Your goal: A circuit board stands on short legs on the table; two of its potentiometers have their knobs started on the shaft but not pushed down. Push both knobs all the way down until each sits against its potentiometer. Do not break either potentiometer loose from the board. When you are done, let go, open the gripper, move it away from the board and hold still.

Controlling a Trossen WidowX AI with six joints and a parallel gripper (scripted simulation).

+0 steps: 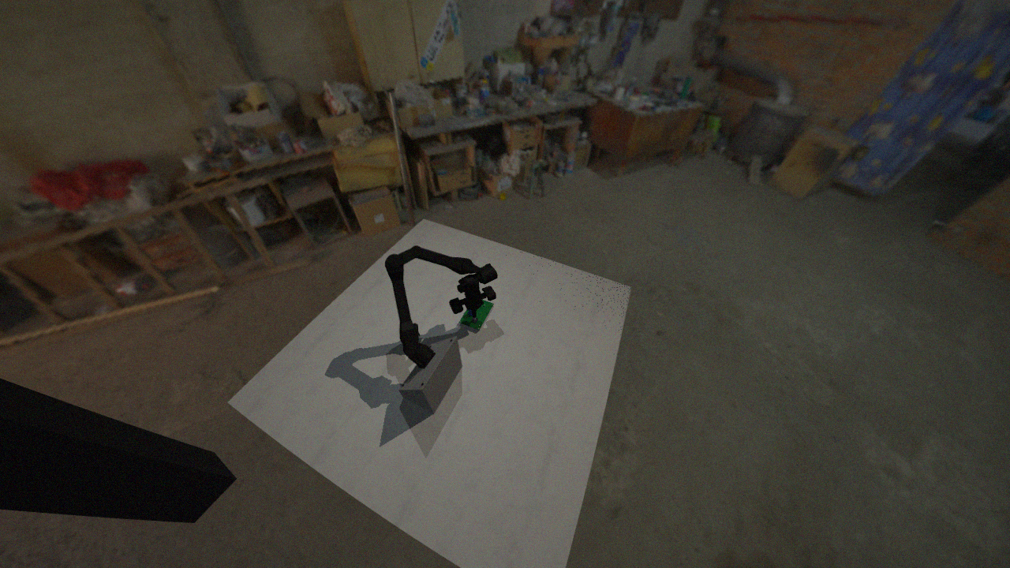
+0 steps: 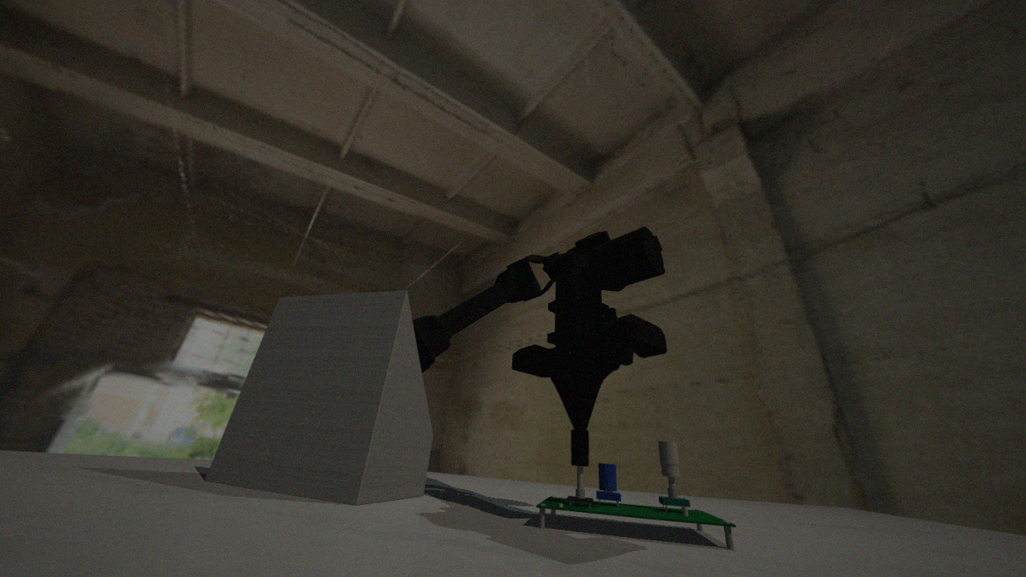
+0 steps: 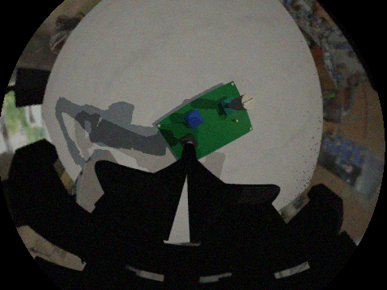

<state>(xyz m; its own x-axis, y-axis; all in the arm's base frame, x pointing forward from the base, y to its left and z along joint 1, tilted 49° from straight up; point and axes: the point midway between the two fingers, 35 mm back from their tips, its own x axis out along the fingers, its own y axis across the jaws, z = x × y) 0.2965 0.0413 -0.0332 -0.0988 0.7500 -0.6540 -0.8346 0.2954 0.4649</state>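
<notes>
Right now the white knob is 90 mm ahead of my gripper tip, 30 mm to the left of it and 20 mm below it. Round my gripper tip: black knob 20 mm below.
</notes>
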